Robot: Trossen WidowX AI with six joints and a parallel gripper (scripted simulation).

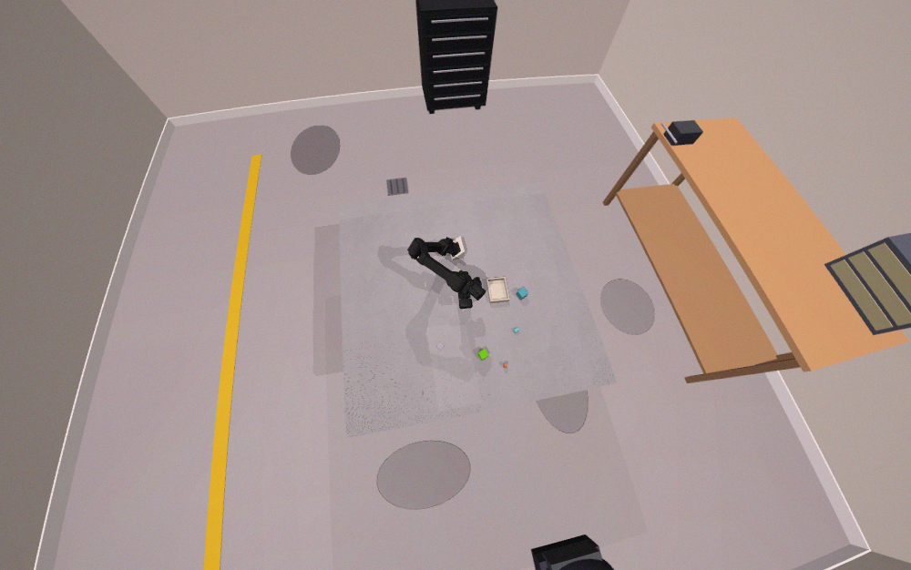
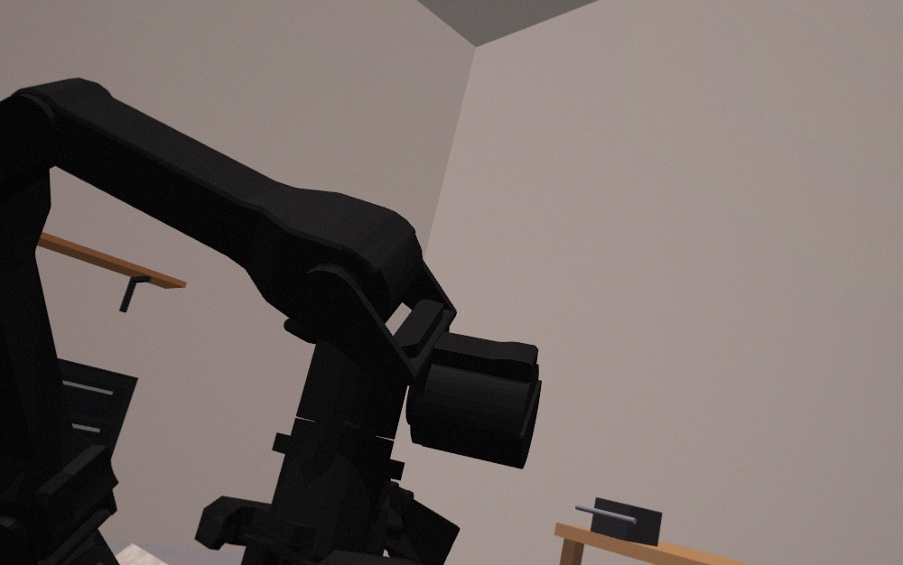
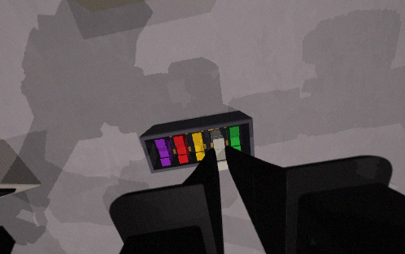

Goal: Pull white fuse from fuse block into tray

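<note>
Now: gripper tip 2 cm short of the green fuse and 3 cm above it. Also, from my gripper tip: yellow fuse: 2 cm behind, 3 cm below; red fuse: 4 cm behind, 1 cm to the left, 3 cm below; white fuse: 1 cm below.
</note>
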